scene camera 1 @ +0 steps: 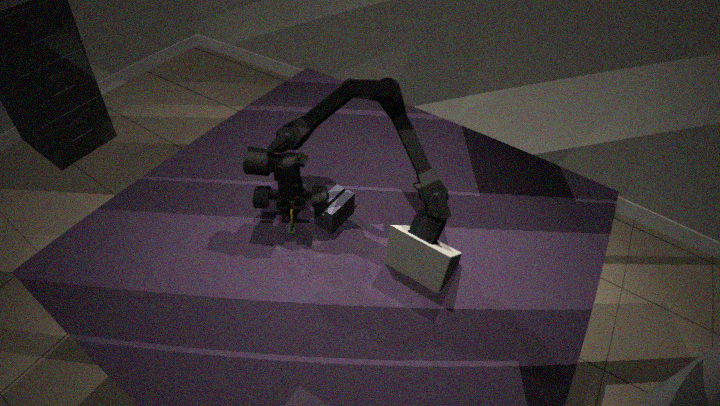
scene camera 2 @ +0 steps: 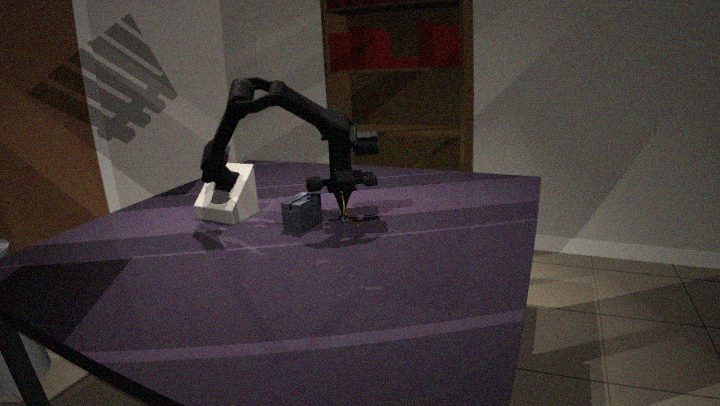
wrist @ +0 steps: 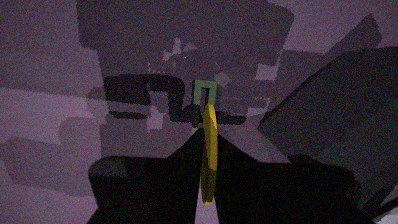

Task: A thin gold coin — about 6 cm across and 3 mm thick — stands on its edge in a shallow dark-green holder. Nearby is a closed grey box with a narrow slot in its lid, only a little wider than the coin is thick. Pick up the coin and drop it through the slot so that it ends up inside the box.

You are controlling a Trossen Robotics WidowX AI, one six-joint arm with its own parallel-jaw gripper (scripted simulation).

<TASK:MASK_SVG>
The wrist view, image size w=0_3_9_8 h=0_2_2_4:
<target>gripper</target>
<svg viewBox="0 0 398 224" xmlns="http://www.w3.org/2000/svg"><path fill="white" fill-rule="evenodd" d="M217 133L217 175L214 199L219 224L376 224L350 200L345 198L354 184L354 175L349 169L330 164L309 165L259 162ZM204 128L198 128L177 151L167 158L110 156L93 163L88 169L88 178L98 208L87 224L195 224L204 150Z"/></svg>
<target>gold coin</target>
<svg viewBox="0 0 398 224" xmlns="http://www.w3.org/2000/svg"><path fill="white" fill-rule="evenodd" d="M206 104L202 124L205 139L201 167L201 193L203 204L211 204L214 197L217 175L217 124L214 106Z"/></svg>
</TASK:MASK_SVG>
